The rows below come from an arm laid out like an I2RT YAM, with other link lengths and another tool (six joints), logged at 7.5 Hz.
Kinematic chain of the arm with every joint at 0, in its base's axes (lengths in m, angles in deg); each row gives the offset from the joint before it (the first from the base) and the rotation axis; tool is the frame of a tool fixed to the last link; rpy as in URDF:
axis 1: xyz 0 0 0.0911 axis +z
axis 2: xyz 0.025 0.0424 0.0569 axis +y
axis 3: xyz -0.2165 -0.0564 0 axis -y
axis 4: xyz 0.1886 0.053 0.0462 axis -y
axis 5: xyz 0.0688 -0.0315 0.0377 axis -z
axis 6: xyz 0.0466 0 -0.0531 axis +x
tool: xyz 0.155 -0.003 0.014 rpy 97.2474 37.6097 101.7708
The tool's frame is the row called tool.
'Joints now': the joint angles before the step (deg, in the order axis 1, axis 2, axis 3, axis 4, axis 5, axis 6). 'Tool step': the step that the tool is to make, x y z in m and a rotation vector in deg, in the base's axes. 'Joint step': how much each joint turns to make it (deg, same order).
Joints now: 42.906, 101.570, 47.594, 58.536, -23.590, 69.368
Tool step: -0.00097, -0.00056, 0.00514, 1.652, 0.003, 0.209
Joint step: -0.004, 0.235, -0.483, 2.378, -0.098, 1.339
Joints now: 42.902, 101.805, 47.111, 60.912, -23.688, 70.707
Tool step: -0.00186, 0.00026, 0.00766, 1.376, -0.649, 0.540
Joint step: -0.014, -0.081, -0.001, 1.612, -0.480, 0.689
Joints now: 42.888, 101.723, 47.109, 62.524, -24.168, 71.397
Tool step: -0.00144, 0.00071, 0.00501, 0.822, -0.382, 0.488
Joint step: 0.016, -0.033, 0.188, 0.804, -0.417, 0.447
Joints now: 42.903, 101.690, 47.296, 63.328, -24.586, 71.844
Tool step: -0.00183, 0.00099, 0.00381, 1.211, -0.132, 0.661
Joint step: 0.056, 0.499, -0.057, 1.888, -0.463, 0.977
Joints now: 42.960, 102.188, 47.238, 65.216, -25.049, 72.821
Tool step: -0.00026, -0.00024, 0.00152, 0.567, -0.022, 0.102
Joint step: -0.016, 0.204, -0.133, 0.933, -0.042, 0.458
